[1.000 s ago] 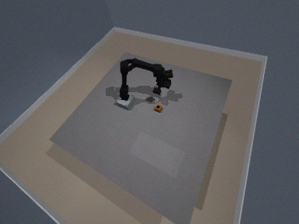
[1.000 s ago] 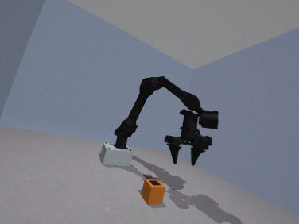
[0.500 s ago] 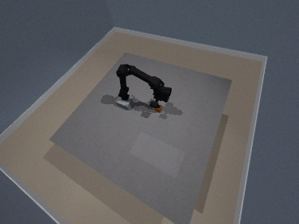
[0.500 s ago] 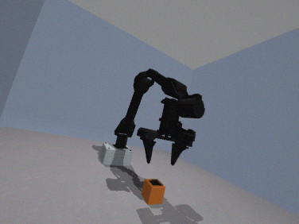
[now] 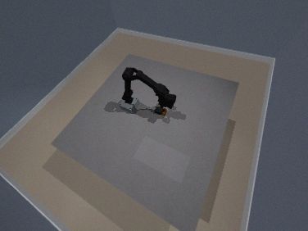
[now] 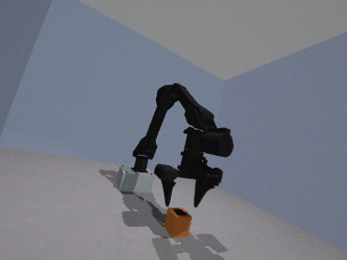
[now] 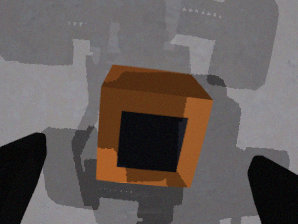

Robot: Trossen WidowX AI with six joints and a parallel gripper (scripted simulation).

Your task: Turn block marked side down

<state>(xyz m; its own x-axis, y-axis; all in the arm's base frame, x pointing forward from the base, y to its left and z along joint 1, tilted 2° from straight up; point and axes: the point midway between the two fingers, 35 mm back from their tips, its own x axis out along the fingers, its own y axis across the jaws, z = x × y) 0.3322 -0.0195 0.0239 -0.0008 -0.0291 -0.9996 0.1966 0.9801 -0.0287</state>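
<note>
Now: gripper tip 3 cm above the orange block.
</note>
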